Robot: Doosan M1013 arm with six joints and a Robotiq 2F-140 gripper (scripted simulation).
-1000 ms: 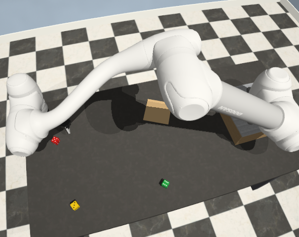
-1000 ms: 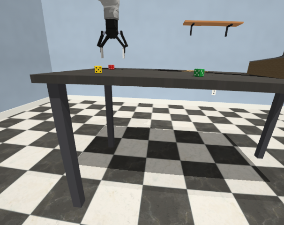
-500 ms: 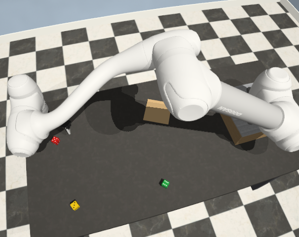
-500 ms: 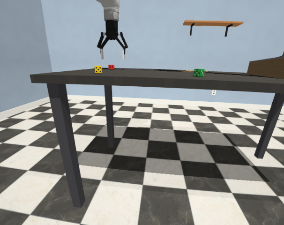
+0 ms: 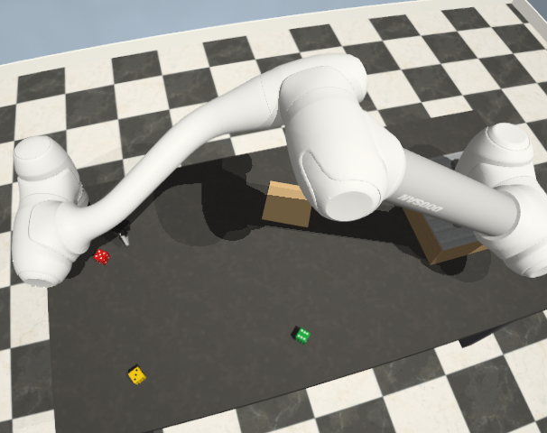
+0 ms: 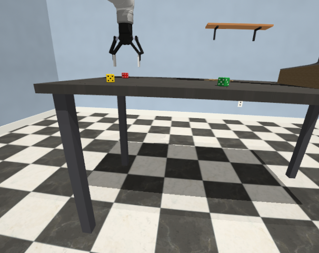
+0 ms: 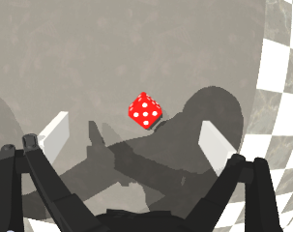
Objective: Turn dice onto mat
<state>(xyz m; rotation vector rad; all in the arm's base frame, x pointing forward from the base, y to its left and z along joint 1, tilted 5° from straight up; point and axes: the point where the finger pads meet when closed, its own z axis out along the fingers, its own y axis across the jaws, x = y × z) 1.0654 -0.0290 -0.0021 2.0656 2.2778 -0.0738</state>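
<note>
The green die lies 50 cm behind my hand, 32 cm to the left of it and 6 cm below it. The rest, counted from my hand: tan mat: 55 cm behind, 9 cm to the right, 7 cm below; yellow die: 35 cm to the left, 8 cm behind, 6 cm below; red die: 6 cm below, 1 cm to the left, 1 cm ahead.
</note>
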